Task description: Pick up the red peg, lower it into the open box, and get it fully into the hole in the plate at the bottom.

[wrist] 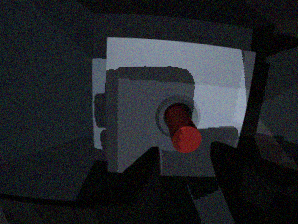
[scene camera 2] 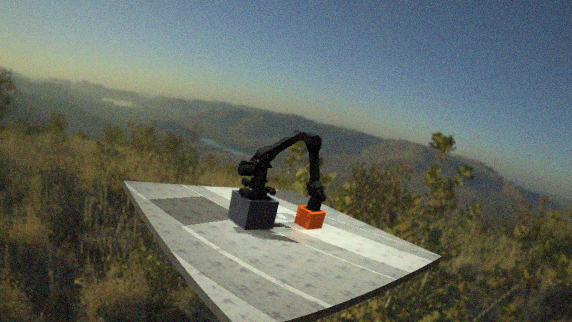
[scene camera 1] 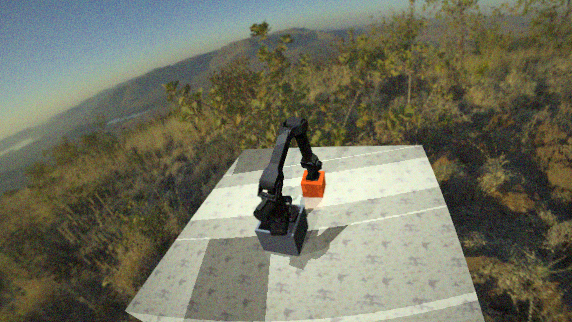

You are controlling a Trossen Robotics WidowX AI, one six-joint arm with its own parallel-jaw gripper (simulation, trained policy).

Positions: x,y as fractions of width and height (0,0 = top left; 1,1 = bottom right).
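Observation:
From the wrist view you get my gripper (wrist: 0.62,0.68), a red peg (wrist: 0.62,0.61), a plate (wrist: 0.48,0.34) and a box (wrist: 0.20,0.27). In scene camera 1 there's the box (scene camera 1: 0.51,0.76), but scene camera 1 misses the red peg, hidden by my gripper. Scene camera 2 has the box too (scene camera 2: 0.44,0.67), and scene camera 2 does not show the red peg, which is hidden by the box.

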